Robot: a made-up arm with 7 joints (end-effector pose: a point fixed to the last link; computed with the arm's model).
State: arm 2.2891 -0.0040 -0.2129 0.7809 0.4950 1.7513 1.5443
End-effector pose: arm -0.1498 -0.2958 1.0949 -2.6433 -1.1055 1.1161
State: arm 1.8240 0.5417 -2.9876 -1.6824 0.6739 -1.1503 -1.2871
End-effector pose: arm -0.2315 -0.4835 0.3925 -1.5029 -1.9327 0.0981
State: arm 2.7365 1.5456 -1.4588 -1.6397 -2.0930 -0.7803 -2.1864
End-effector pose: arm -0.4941 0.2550 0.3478 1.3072 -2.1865 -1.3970
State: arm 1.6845 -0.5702 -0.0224 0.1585 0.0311 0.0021 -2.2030
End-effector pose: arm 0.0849 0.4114 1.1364 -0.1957 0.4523 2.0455
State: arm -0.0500 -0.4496 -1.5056 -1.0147 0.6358 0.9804 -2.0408
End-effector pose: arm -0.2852 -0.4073 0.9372 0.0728 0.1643 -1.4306
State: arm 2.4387 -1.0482 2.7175 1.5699 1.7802 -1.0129 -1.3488
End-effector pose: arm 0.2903 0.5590 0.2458 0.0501 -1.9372 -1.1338
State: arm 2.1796 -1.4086 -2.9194 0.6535 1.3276 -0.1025 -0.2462
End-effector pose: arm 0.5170 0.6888 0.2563 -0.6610 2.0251 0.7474
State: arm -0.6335 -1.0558 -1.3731 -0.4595 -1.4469 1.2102 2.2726
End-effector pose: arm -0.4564 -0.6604 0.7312 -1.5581 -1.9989 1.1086
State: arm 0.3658 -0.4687 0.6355 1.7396 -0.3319 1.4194 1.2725
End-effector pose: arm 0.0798 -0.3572 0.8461 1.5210 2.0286 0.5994
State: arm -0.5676 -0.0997 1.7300 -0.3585 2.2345 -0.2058 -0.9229
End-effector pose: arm -0.0702 0.0773 1.2101 -0.1931 -0.1258 -0.9383
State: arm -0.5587 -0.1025 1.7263 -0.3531 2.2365 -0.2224 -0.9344
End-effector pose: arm -0.0707 0.0741 1.2112 -0.1905 -0.1049 -0.9357
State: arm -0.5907 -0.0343 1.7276 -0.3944 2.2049 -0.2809 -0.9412
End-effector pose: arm -0.0301 0.1201 1.2024 -0.2962 -0.0419 -0.8714
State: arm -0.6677 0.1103 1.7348 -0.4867 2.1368 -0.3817 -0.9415
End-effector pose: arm 0.0394 0.2252 1.1642 -0.5265 0.0534 -0.7414
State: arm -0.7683 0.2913 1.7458 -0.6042 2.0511 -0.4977 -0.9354
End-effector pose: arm 0.0909 0.3603 1.0827 -0.8287 0.1358 -0.5822
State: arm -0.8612 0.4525 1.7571 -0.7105 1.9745 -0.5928 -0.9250
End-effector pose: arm 0.0998 0.4728 0.9826 -1.1094 0.1697 -0.4442
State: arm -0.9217 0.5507 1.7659 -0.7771 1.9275 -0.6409 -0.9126
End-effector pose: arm 0.0865 0.5332 0.9107 -1.2832 0.1598 -0.3615
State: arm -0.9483 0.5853 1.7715 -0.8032 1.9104 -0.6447 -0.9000
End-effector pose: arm 0.0751 0.5530 0.8827 -1.3418 0.1321 -0.3305
